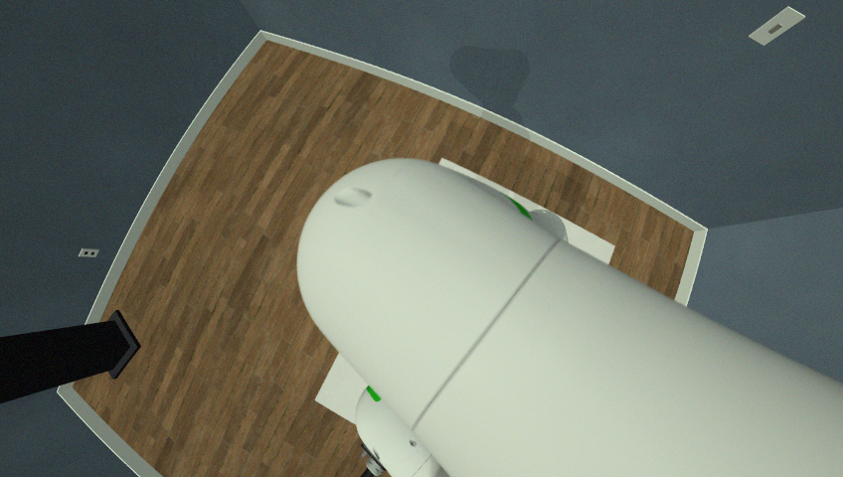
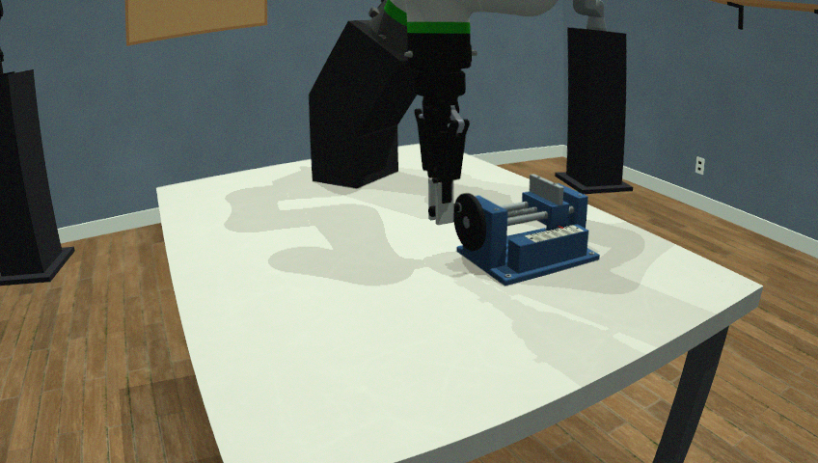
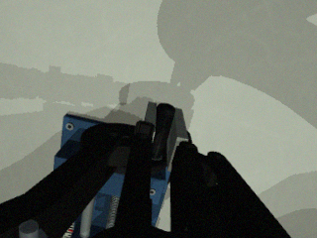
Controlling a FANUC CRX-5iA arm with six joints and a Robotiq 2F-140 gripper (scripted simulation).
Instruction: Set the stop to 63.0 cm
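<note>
My hand is 2 cm to the right of the handwheel and 2 cm above it. Round my hand: stop block 19 cm to the left, 2 cm below.
</note>
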